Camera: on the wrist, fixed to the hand. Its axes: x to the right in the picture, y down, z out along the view.
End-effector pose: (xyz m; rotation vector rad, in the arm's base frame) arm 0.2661 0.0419 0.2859 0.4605 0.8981 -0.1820
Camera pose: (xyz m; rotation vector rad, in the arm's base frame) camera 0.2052 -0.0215 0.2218 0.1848 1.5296 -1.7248
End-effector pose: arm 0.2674 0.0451 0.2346 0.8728 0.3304 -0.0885
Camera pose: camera 0.2451 0.0204 0.1310 0.9470 1.3938 -1.3918
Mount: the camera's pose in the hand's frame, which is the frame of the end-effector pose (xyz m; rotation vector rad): 0.0106 -0.0969 -0.0484 0.4828 0.4714 -1.4818
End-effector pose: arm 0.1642 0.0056 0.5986 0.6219 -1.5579 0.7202
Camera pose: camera 0.2672 -0.0218 0.6208 1.5486 -0.1978 0.0264
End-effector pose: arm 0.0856 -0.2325 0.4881 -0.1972 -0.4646 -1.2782
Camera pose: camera 0.0065 -0.2887 0.4387 1.0323 -0.4793 -2.4798
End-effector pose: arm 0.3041 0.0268 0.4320 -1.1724 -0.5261 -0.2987
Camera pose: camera 0.2774 -0.0533 0.5006 -0.0289 -0.9009 -1.5641
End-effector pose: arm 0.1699 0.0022 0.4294 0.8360 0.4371 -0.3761
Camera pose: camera 0.1214 -0.0214 0.3349 0.9391 1.4339 -1.7163
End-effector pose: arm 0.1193 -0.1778 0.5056 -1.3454 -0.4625 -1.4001
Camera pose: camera 0.0163 -0.1904 0.5385 -0.0550 -1.5024 -2.4216
